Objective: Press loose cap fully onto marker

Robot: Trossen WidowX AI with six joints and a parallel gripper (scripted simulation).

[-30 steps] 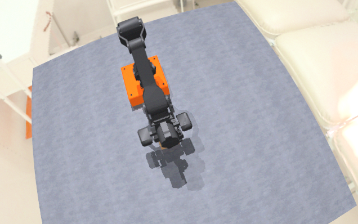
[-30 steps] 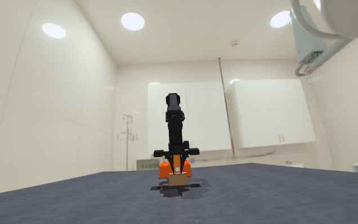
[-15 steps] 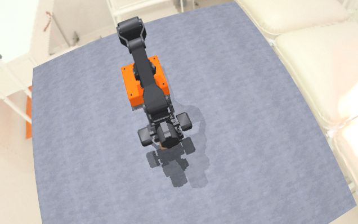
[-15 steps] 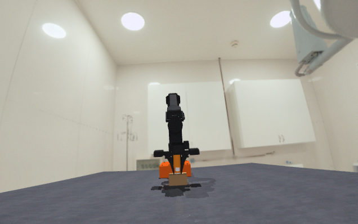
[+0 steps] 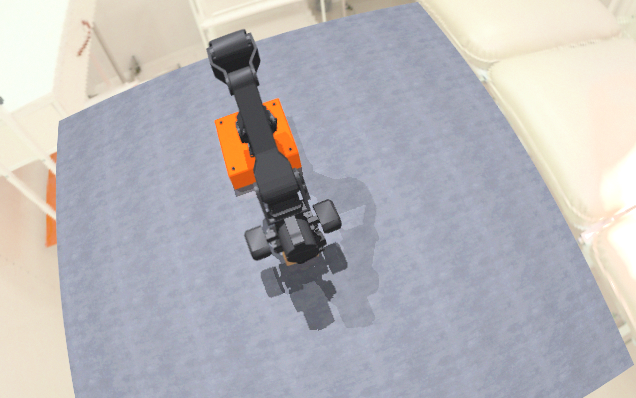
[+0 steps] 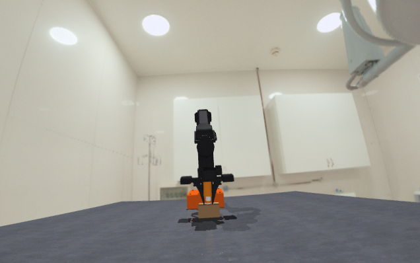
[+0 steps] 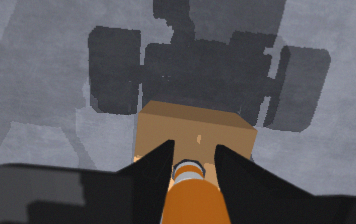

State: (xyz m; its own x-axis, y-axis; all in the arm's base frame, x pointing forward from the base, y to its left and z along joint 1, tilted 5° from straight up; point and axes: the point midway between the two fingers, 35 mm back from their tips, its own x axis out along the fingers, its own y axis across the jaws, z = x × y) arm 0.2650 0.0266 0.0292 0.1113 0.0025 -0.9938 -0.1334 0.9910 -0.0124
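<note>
Now: gripper tip 20 mm past the white marker and 30 mm below it. Also, from my gripper tip: orange cap: 20 mm behind, 50 mm above; tan holder block: 20 mm behind, 20 mm below.
</note>
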